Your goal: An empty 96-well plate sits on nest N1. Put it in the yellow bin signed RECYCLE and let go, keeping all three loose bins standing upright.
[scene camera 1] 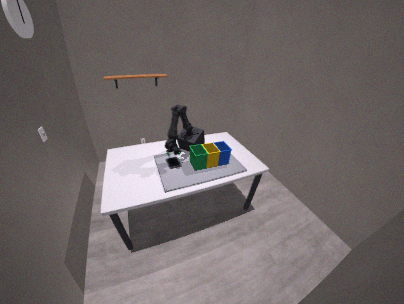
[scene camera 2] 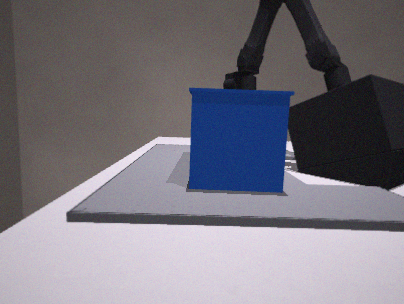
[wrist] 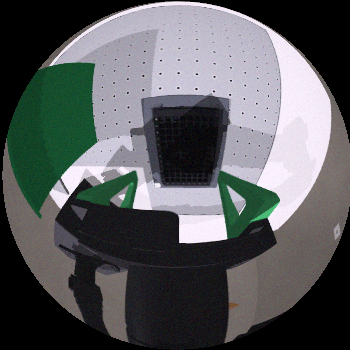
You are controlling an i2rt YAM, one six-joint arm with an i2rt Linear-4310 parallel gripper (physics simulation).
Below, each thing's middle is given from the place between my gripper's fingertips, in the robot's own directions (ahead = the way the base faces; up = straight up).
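Going by their middles, the black 96-well plate (wrist: pixel 185 136) is the nearest to my hand of the things named here. The plate sits 1 cm ahead of my hand, 1 cm to the right of it and 5 cm below it. And there is the blue bin (scene camera 2: pixel 238 142), which from my hand is 5 cm ahead and 49 cm to the left, 2 cm above.
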